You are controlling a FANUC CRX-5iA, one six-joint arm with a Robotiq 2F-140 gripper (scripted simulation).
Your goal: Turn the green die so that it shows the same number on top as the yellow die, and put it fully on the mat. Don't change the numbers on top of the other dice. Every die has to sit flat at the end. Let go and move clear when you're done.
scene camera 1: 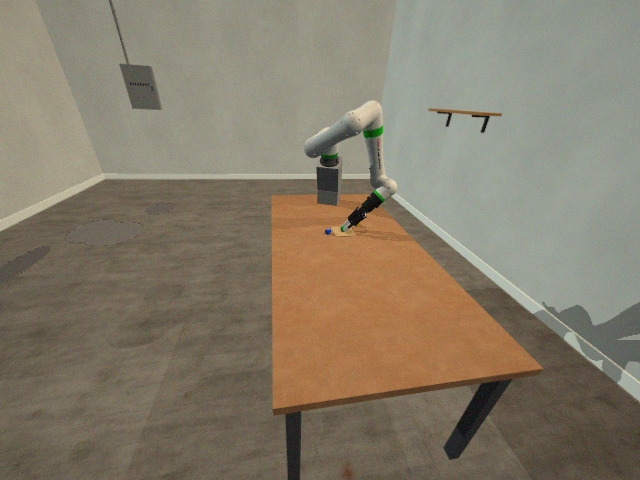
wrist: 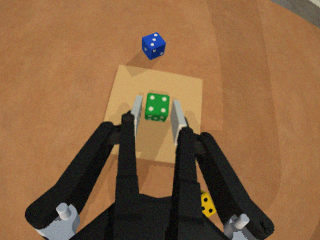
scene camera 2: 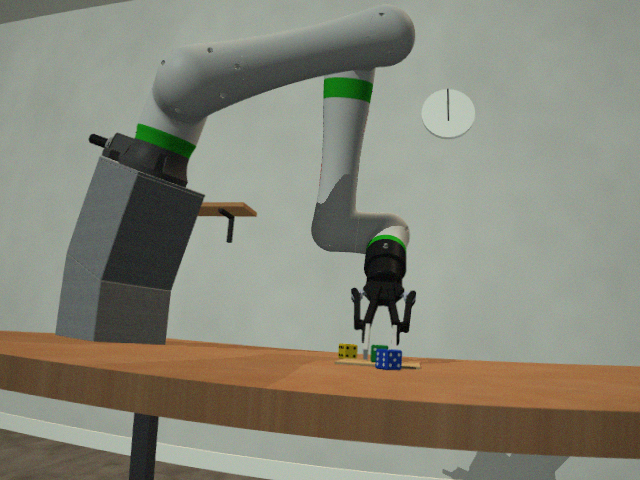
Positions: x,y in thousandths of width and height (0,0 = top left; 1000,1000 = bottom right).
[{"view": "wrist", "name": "my gripper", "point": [489,444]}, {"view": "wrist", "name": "tan mat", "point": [483,590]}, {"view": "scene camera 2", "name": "my gripper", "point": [593,741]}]
